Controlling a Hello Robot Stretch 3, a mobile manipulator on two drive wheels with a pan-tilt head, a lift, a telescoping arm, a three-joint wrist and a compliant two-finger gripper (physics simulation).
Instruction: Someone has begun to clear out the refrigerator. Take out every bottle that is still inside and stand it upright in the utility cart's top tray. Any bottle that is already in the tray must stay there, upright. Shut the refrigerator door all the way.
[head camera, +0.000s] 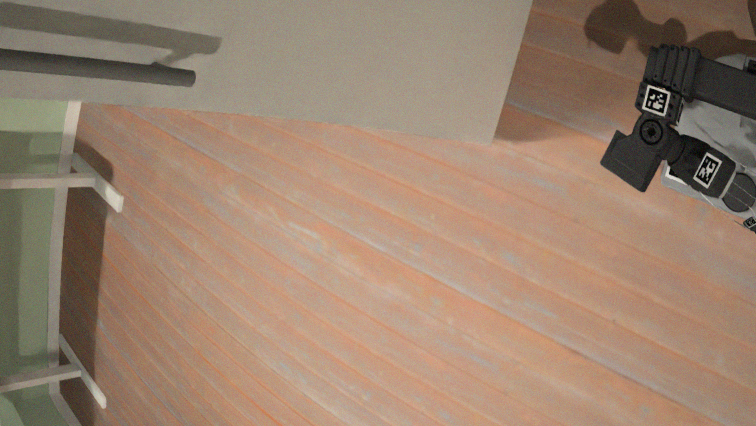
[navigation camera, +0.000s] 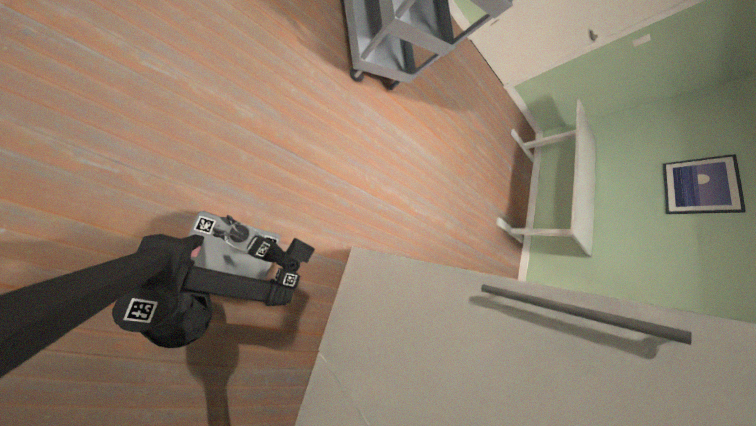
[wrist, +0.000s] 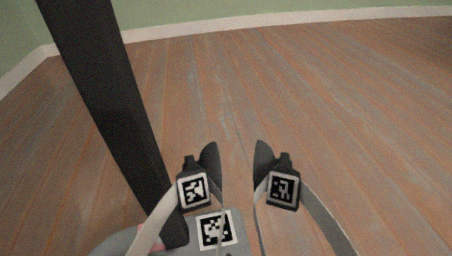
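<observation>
The refrigerator door, a large pale panel (head camera: 370, 63) (navigation camera: 449, 359) with a dark bar handle (head camera: 105, 68) (navigation camera: 587, 313), fills the top left of the head camera view and the lower right of the navigation view. I cannot tell how far it stands open. Part of the grey utility cart (navigation camera: 423, 37) shows at the top of the navigation view; what its top tray holds is not visible. No bottle shows. My gripper (wrist: 236, 159) is open with a moderate gap and empty, low over my base, beside the dark mast. The wrist is folded back over the base, clear of the door.
A white bench-like table (navigation camera: 583, 195) stands against the green wall, its legs (head camera: 79, 179) also in the head view. A framed picture (navigation camera: 703, 185) hangs above it. A pale room door (navigation camera: 534, 42) is beyond the cart. White baseboard runs along the walls.
</observation>
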